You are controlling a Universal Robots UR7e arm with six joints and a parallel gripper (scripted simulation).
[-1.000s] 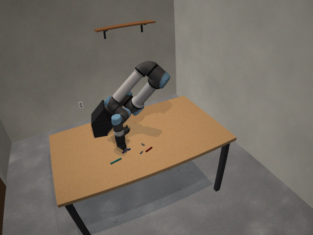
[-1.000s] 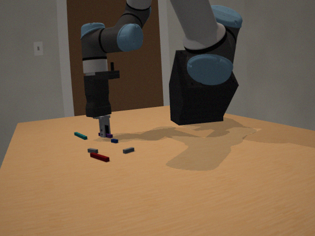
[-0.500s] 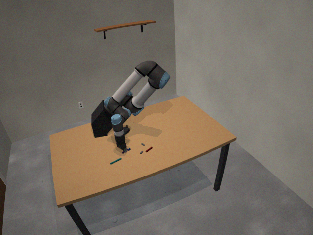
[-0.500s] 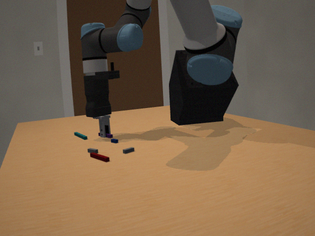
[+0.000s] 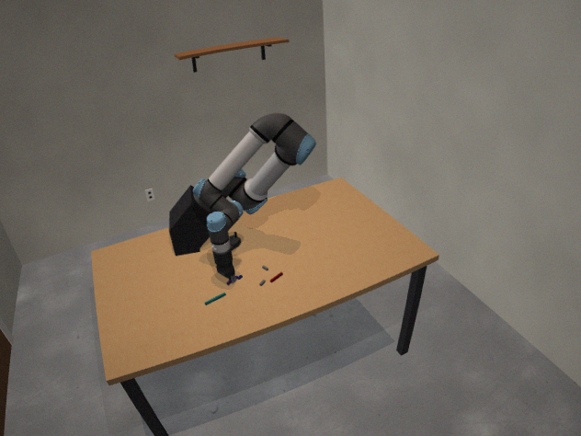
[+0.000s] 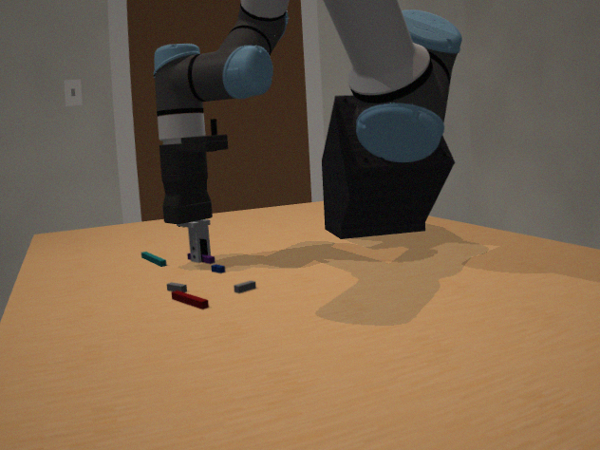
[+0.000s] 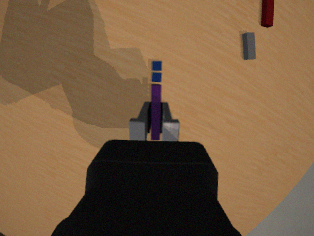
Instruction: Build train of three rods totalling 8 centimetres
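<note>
Right now my hand is 6 cm short of the turquoise rod, 10 cm to the left of it and 3 cm above it. From my hand the other things lie so: red rod (7 cm ahead, 18 cm to the left, 3 cm below); purple rod (1 cm below).
</note>
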